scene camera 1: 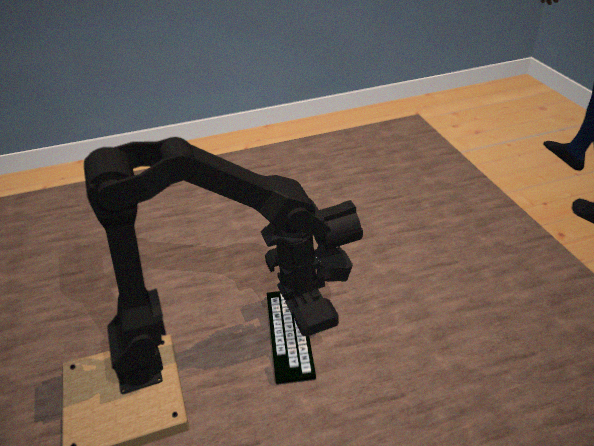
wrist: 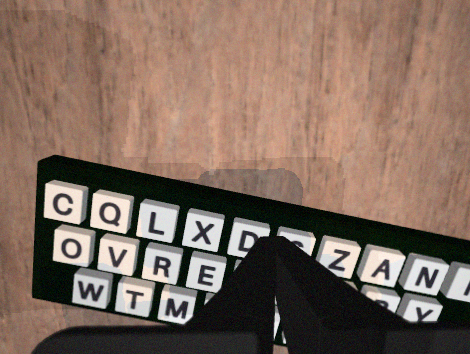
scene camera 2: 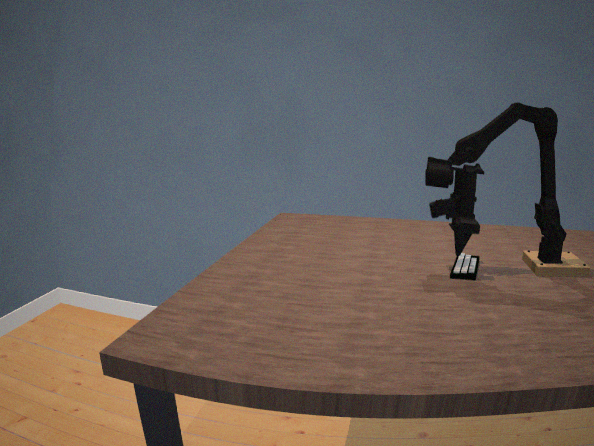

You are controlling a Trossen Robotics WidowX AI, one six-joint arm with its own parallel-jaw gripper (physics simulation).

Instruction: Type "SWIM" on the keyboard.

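Frame: origin at the arm's base, x ahead, y left, z up, level; metres.
Seen in the pictures: gripper, between the fingertips: point(wrist: 271, 248) point(scene camera 2: 457, 255); arm's base, origin of its link: point(scene camera 1: 139, 372) point(scene camera 2: 549, 260).
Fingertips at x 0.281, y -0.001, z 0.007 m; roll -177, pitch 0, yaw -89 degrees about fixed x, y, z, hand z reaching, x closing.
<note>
Pixels of each thing's top centre, then the offset from my fingertips to it. Level surfaces: height alone.
- black keyboard, centre of its top: point(wrist: 260, 286) point(scene camera 1: 289, 328) point(scene camera 2: 466, 262) dx -0.025, dy +0.003, dz -0.015 m
- D key, centre of its top: point(wrist: 248, 242) dx -0.005, dy +0.008, dz -0.015 m
- S key, centre of its top: point(wrist: 294, 251) dx -0.009, dy -0.010, dz -0.015 m
- W key, centre of its top: point(wrist: 89, 291) dx -0.028, dy +0.075, dz -0.015 m
- M key, centre of its top: point(wrist: 176, 308) dx -0.036, dy +0.039, dz -0.015 m
- I key, centre of its top: point(scene camera 1: 306, 367) dx -0.026, dy -0.083, dz -0.015 m
- brown table, height of its surface: dz -0.033 m
The black keyboard point(scene camera 1: 292, 376) point(scene camera 2: 465, 277) point(wrist: 150, 187) has white keys in three rows and lies flat on the table. My gripper point(scene camera 2: 458, 254) point(wrist: 271, 248) is shut and empty, pointing down, very low over the top row. In the wrist view its tips overlap the D key point(wrist: 246, 240) and the S key point(wrist: 301, 240); contact with a key cannot be told. The W key point(wrist: 91, 289) and M key point(wrist: 177, 306) show at the lower left. The I key point(scene camera 1: 306, 368) point(wrist: 462, 282) is cut by the wrist view's right edge. In scene camera 1 the gripper body hides the tips and the S key.
The brown table point(scene camera 1: 425, 300) point(scene camera 2: 300, 320) bears the arm's wooden base plate point(scene camera 1: 145, 420) point(scene camera 2: 565, 271). In the wrist view, the fingers hide several keys in the middle and lower rows. A person's feet point(scene camera 1: 567, 155) show on the floor beyond the table.
</note>
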